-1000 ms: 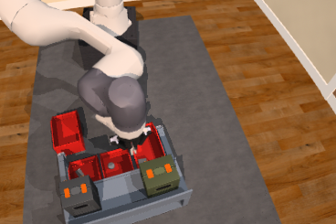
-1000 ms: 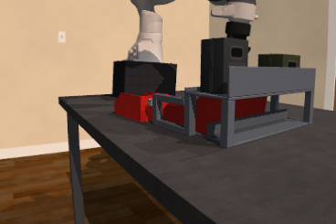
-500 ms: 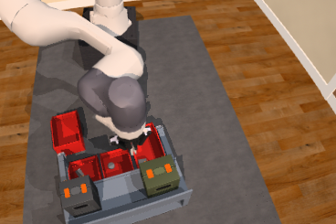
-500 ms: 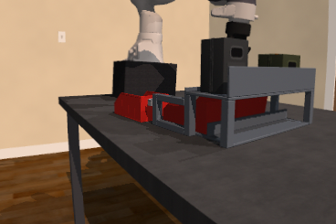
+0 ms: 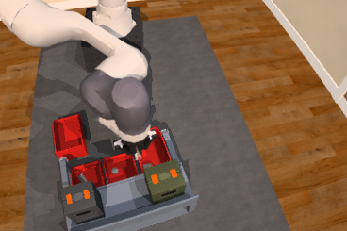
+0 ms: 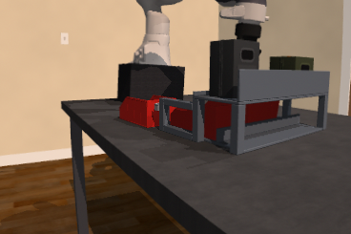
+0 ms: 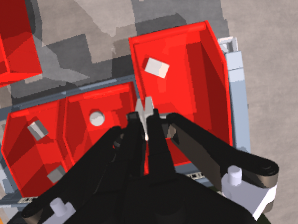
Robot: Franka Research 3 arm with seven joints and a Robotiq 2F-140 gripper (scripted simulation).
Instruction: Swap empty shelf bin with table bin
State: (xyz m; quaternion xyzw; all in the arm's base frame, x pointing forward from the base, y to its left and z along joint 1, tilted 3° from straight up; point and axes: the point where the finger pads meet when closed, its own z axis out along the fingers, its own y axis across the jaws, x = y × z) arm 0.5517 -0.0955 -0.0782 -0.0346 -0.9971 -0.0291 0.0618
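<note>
Now: hand 80 mm above the shelf lip, 60 mm to the left of it and 50 mm past it. From my hand the other things lie so: grey box: 200 mm to the right, 120 mm ahead, 70 mm above; then olive box: 150 mm ahead, 60 mm above, 30 mm to the left.
</note>
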